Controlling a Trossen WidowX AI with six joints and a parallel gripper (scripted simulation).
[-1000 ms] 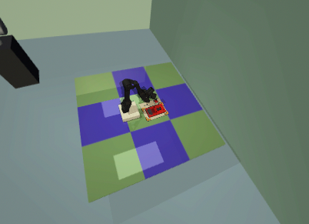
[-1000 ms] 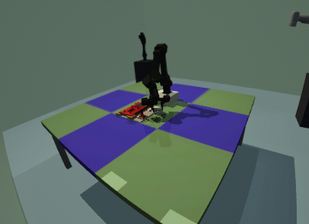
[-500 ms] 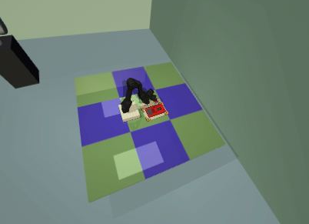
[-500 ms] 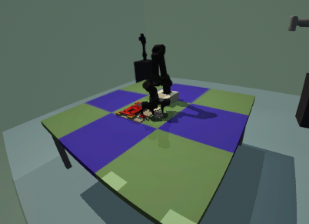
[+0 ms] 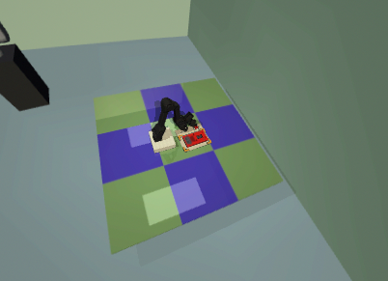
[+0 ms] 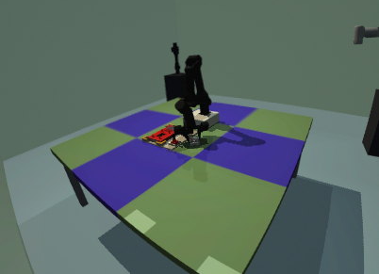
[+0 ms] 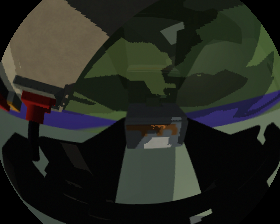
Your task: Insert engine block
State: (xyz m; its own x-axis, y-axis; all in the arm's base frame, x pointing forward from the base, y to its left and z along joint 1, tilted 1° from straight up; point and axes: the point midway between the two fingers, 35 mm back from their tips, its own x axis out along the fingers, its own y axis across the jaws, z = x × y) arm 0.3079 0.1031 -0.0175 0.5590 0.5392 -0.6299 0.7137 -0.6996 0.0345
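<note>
The engine block is right at my gripper tip.
</note>
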